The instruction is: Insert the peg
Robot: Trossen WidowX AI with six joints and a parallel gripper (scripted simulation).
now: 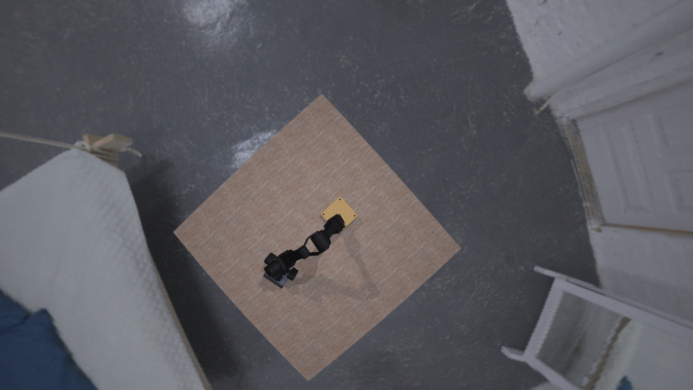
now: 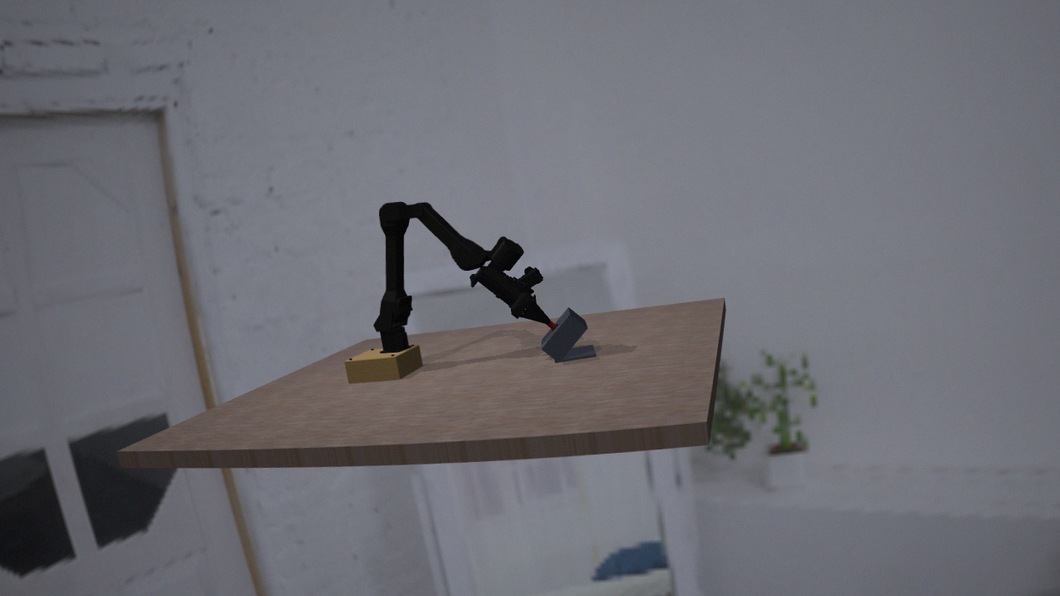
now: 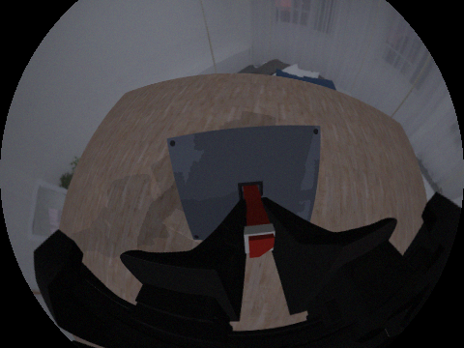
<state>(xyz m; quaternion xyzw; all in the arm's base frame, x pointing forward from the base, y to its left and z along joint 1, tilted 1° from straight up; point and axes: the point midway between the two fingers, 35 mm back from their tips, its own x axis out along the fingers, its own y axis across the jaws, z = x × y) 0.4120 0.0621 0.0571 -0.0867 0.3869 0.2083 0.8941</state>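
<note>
My gripper tip is 3 cm short of the grey sloped panel, 1 cm to the right of it and 4 cm above it. Round my gripper tip: red peg 1 cm behind, 1 cm above.
</note>
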